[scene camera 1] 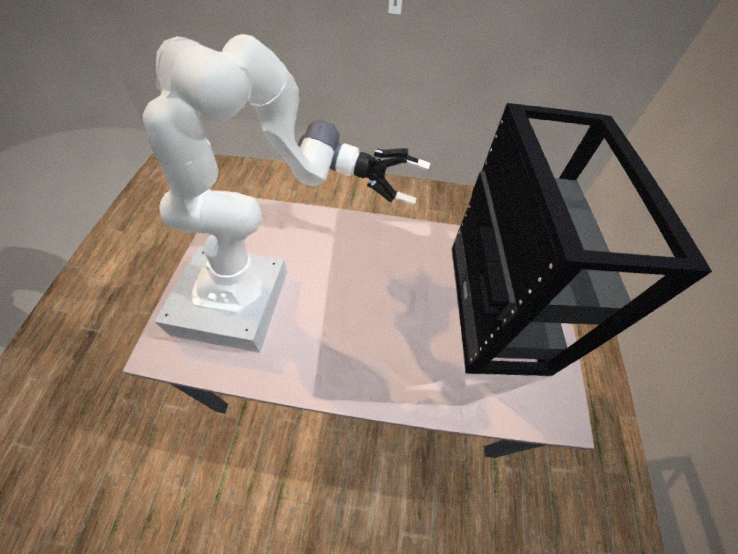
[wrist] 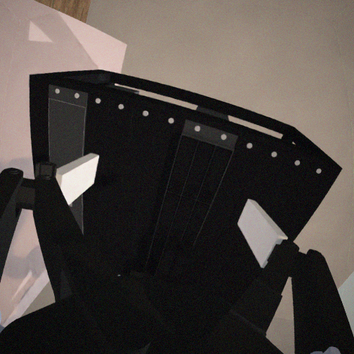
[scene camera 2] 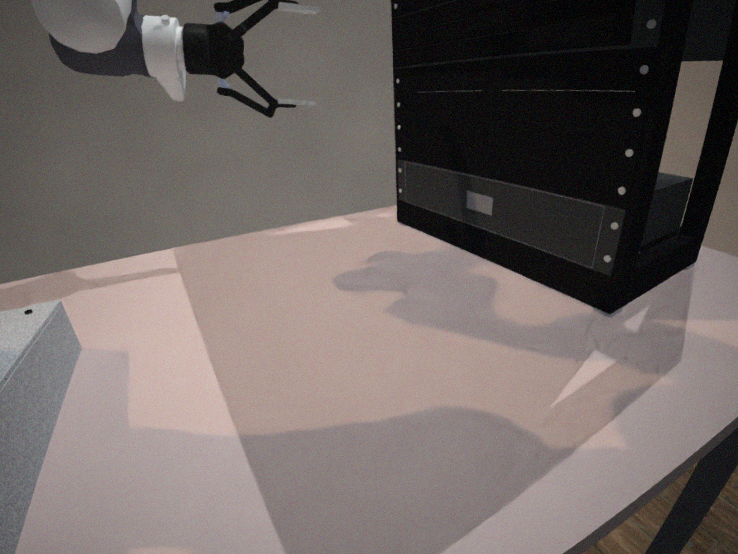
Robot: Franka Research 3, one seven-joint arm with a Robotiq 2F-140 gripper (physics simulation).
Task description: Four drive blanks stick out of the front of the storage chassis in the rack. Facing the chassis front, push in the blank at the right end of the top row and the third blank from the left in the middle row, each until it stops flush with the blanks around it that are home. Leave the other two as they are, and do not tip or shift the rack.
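Observation:
The black rack (scene camera 1: 652, 193) (scene camera 2: 506, 256) (wrist: 40, 125) stands upright at the table's far end. The dark storage chassis (scene camera 1: 498, 238) (wrist: 200, 175) is mounted in it; thin lines mark its rows and columns in the wrist view. Its front is too dark to tell single blanks, or which ones stick out. Part of the chassis front is hidden behind the gripper body in the wrist view. My gripper (scene camera 1: 414, 180) (scene camera 2: 305, 56) (wrist: 171, 191) is open and empty, with pale fingertips. It hangs above the table in front of the rack, apart from it, fingers pointing towards its front.
A grey unit (scene camera 2: 536, 223) (wrist: 67, 130) with a pale label fills the rack's bottom bay. The rack stands on the pink table top (scene camera 1: 363, 268) (scene camera 2: 333, 369). The arm's grey base block (scene camera 1: 208, 327) (scene camera 2: 41, 381) is at the opposite end.

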